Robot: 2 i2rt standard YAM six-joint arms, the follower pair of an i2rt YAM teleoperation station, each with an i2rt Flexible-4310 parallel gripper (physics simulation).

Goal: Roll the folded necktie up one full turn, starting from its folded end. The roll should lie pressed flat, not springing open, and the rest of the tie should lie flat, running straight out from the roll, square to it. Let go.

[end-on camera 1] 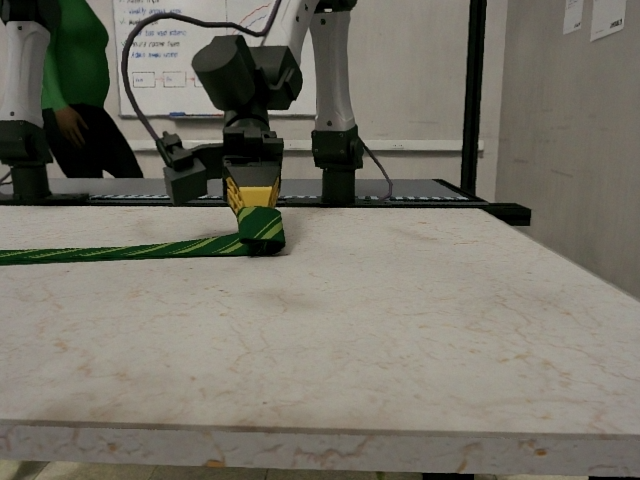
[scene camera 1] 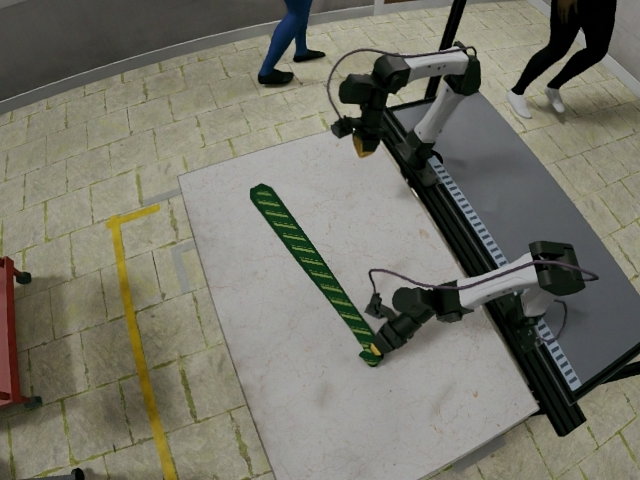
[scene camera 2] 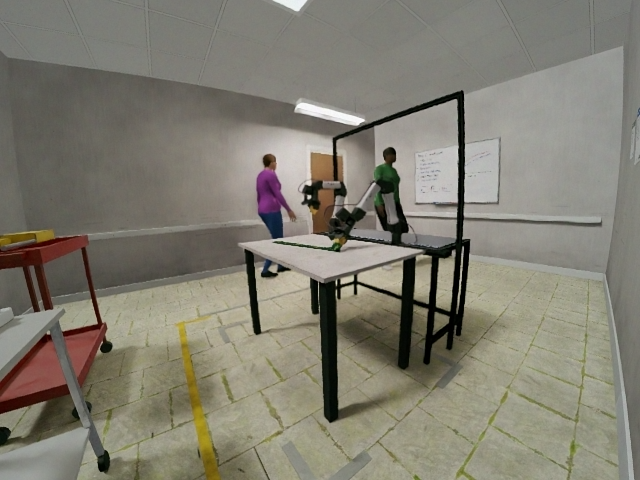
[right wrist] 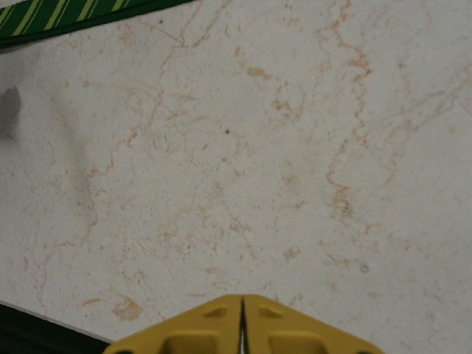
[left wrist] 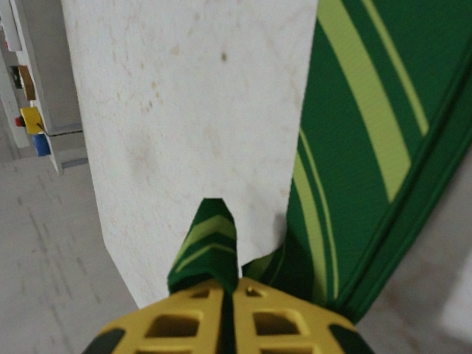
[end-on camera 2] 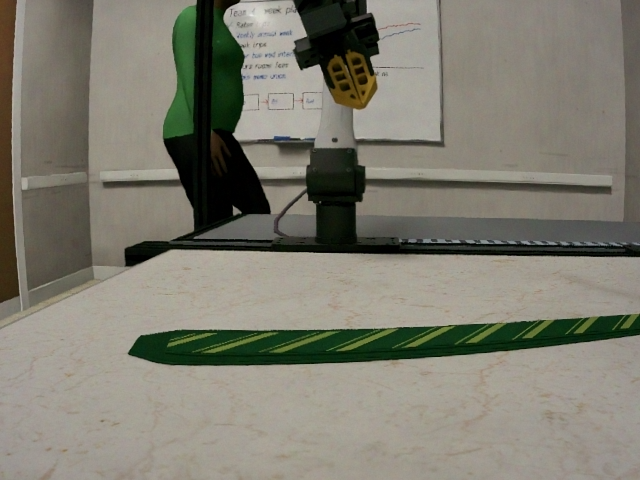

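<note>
The green necktie with lighter green stripes (scene camera 1: 314, 272) (end-on camera 1: 175, 248) (end-on camera 2: 310, 345) (left wrist: 360, 150) (right wrist: 75, 17) lies along the table. Its far end lies flat; its near end is curled up and over at my left gripper (scene camera 1: 374, 349) (end-on camera 1: 258, 206) (left wrist: 229, 290). The left gripper is tilted low over the table and shut on this end of the tie. A short pointed flap sticks out past the fingertips in the left wrist view. The curl's underside is partly hidden. My right gripper (scene camera 1: 363, 153) (end-on camera 2: 355, 105) (right wrist: 242, 309) is shut and empty, high above the table, away from the tie.
The pale marble table (scene camera 1: 310, 403) (end-on camera 1: 361, 335) meets the black rail (scene camera 1: 449, 227) at the arm bases. A red cart (scene camera 2: 62, 361) stands apart from the table. Two people (scene camera 2: 269, 191) (scene camera 2: 387, 175) stand behind the table.
</note>
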